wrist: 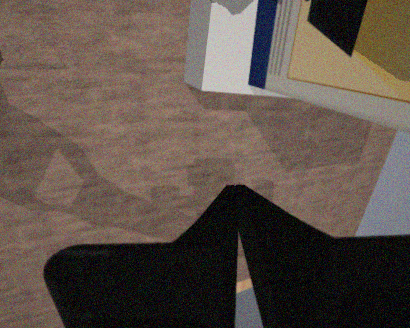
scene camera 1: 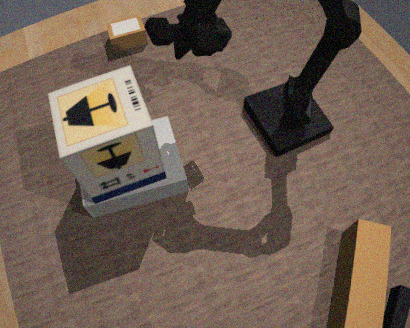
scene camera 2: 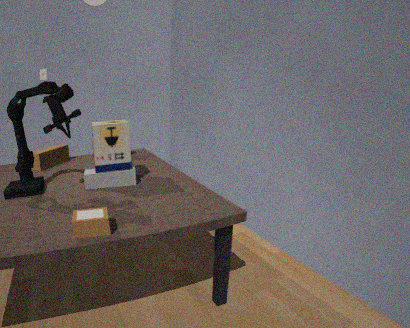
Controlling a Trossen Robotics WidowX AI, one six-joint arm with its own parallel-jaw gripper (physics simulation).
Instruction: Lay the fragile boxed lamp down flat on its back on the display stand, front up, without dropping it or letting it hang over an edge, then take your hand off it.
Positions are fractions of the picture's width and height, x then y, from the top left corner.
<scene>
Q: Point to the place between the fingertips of my gripper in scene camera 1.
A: At 0.43, 0.18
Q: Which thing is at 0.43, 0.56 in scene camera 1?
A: A display stand.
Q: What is my gripper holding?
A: Nothing.
</scene>
